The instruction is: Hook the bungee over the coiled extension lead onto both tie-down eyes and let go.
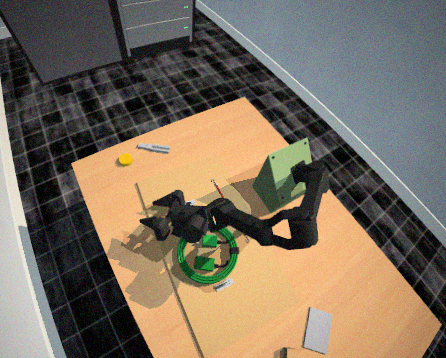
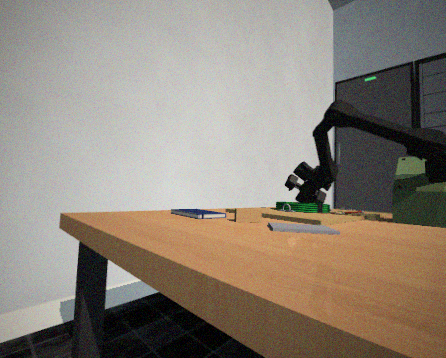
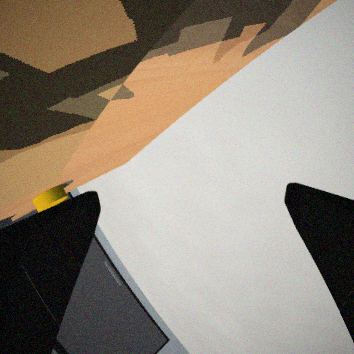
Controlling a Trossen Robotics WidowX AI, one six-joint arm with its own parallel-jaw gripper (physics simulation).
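Frame: origin at the arm's base, x down, y left, z ahead, level; metres.
Where they show: gripper, fingertip midpoint: (image 1: 146, 211) (image 2: 297, 194) (image 3: 193, 196); arm's base at its link origin: (image 1: 299, 171) (image 2: 442, 174).
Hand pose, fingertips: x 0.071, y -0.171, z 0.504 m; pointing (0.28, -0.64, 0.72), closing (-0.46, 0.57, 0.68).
Observation:
Each offset is from my fingertips to the top centre of the thing. "*": to the spot under its first point.
The coiled green extension lead @[dy +0.208, dx +0.032, dz -0.107 m] (image 1: 207, 280) (image 2: 302, 206) lies on the wooden board (image 1: 245, 315) (image 2: 300, 219), with two green plug blocks inside the coil. One metal tie-down eye @[dy +0.320, dx +0.035, dz -0.096 m] (image 1: 223, 285) (image 2: 287, 207) stands beside the coil's near side. The other eye @[dy +0.024, dx +0.035, dz -0.138 m] (image 1: 190, 202) is mostly hidden by the arm. The red bungee @[* dy +0.033, dx +0.057, dz -0.268 m] (image 1: 218, 189) lies beyond the coil; its middle is hidden under the arm, and a small hook end (image 1: 247, 239) shows beside the coil. My gripper (image 1: 148, 211) (image 3: 193, 196) is open and empty, above the board's left edge, past the coil.
A green angled block (image 1: 290, 167) stands by the arm's base. A yellow disc @[dy -0.269, dx +0.055, dz -0.026 m] (image 1: 125, 159) (image 3: 50, 199) and a grey tool @[dy -0.271, dx +0.062, dz -0.149 m] (image 1: 154, 148) lie at the far left. A grey slab @[dy +0.611, dx +0.068, dz -0.264 m] (image 1: 318, 330) (image 2: 302, 229), a wooden block @[dy +0.608, dx +0.044, dz -0.133 m] (image 2: 248, 215) and a blue book @[dy +0.631, dx +0.062, dz +0.021 m] (image 2: 198, 214) lie toward the other end.

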